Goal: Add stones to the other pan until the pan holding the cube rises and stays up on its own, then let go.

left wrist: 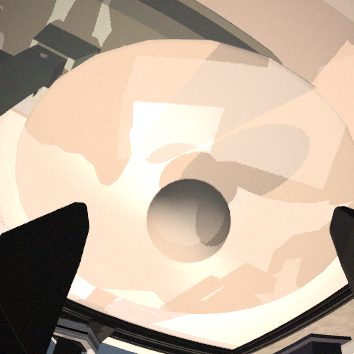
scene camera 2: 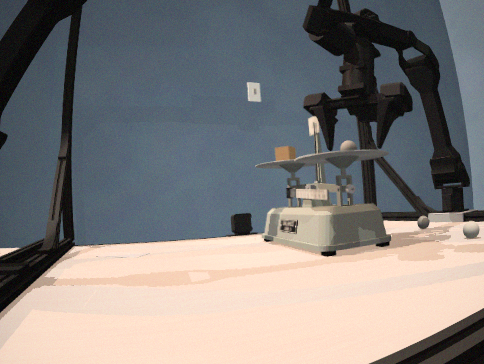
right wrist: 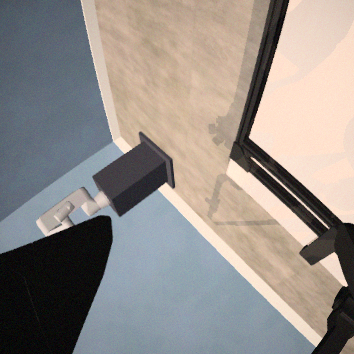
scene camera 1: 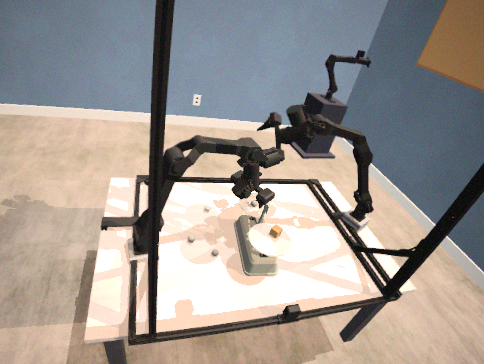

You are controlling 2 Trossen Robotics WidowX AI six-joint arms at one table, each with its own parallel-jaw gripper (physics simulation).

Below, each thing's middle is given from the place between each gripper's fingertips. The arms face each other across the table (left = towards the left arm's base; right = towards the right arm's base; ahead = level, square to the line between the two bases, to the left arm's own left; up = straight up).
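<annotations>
Balance scale (scene camera 2: pixel 317 225): 40 mm below my left hand, 100 mm behind it, 10 mm to the right of it.
My right gripper is 230 mm above the balance scale, 260 mm past it and 30 mm to the right of it.
</annotations>
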